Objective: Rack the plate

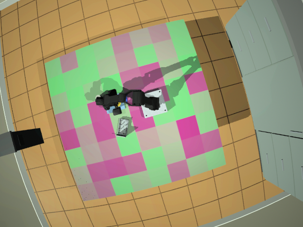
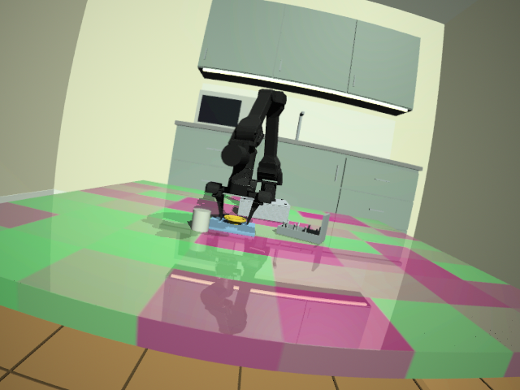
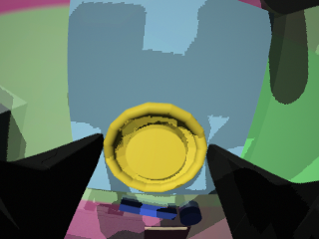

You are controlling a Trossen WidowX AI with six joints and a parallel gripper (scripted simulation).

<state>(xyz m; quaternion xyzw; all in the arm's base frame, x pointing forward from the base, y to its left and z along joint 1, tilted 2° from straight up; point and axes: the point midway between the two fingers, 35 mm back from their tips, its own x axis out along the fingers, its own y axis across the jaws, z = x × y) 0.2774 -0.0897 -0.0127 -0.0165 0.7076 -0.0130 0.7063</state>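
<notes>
My gripper tip is 20 mm short of the light blue mat and 10 mm above it. Round my gripper tip: blue utensil: 80 mm behind, 20 mm to the right, 10 mm below; then white cup: 130 mm ahead, 70 mm to the right, 20 mm above; then yellow plate: 10 mm above.
</notes>
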